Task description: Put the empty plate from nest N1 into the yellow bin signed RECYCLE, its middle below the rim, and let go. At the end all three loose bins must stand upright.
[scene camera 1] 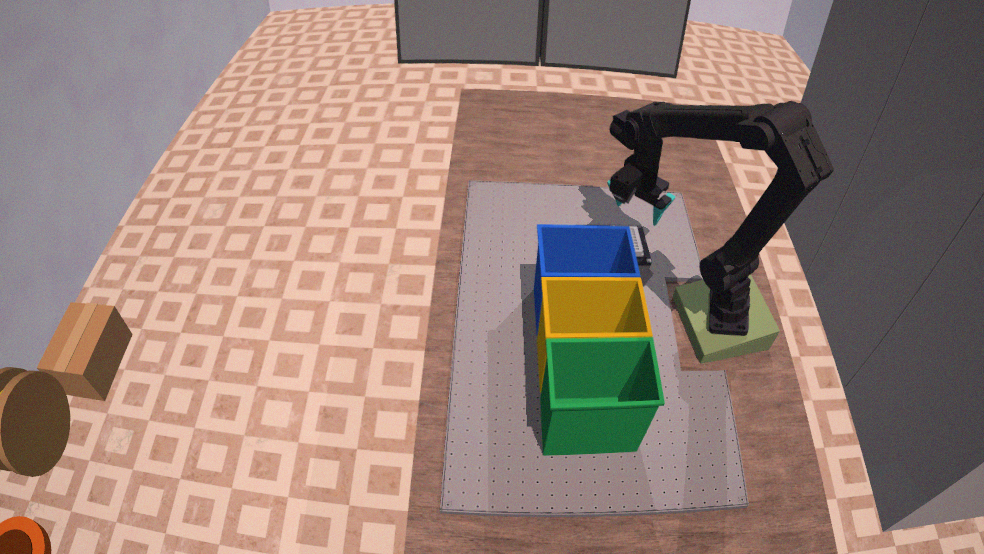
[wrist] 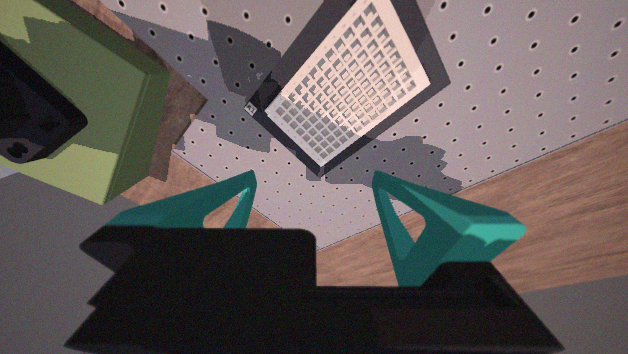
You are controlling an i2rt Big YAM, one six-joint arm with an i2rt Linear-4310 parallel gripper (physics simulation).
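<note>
The white plate with a grid of square wells lies in its dark nest, beside the blue bin. The blue bin hides part of both in the scene view. My gripper is open and empty, above and beyond the nest, its teal fingertips apart from the plate. The yellow bin stands upright between the upright blue bin and the upright green bin. No sign is readable on the yellow bin. The bins do not show in the wrist view.
The bins and the nest stand on a grey perforated board on a brown wooden surface. The arm's base stands on a green block right of the bins. A dark grey cabinet stands beyond it.
</note>
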